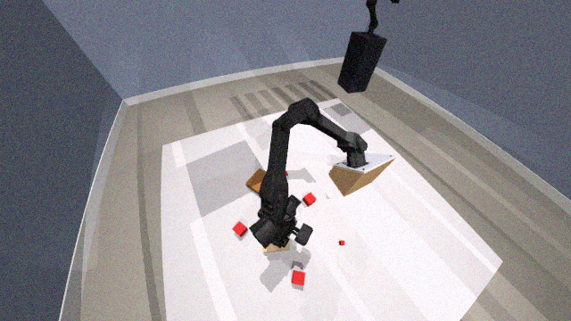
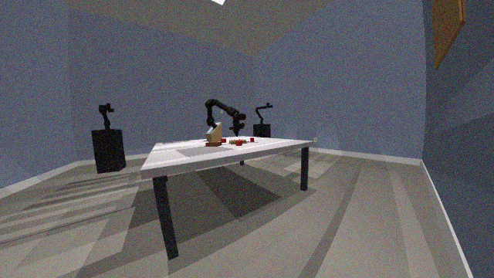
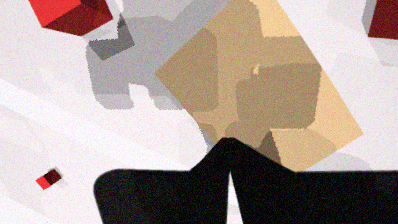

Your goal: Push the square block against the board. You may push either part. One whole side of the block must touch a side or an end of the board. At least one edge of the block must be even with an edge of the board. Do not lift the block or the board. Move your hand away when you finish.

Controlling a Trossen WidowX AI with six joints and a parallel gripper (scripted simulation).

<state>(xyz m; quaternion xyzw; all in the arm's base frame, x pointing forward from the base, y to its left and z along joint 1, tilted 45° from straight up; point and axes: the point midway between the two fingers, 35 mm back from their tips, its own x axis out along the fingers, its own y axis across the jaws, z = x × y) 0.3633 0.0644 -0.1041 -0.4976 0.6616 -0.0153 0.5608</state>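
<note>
The tan board is 3 cm ahead of my gripper tip, 1 cm to the right of it and 5 cm below it. Also, from my gripper tip: square block 4 cm ahead, 24 cm to the right, 5 cm below.
</note>
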